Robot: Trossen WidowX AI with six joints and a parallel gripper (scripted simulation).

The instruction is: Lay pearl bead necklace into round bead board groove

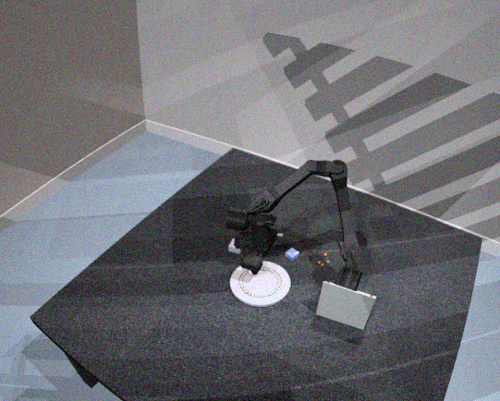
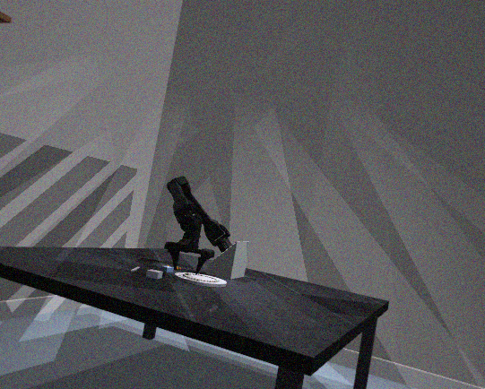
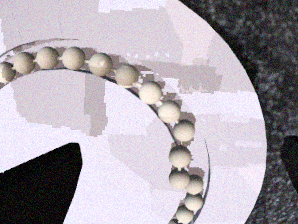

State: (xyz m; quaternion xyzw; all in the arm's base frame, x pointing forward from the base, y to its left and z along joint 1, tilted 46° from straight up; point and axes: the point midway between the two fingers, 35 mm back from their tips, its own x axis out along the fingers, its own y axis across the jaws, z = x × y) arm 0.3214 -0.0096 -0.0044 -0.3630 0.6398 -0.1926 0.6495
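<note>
The round white bead board is 5 cm to the left of my gripper tip, 4 cm behind it and 2 cm below it. From my gripper tip the other things lie so: small white block (13 cm ahead, 5 cm to the right, 1 cm below); then small blue cube (13 cm to the right, 6 cm behind, 2 cm below); then thin white stick (17 cm to the right, 8 cm ahead, 2 cm below).
</note>
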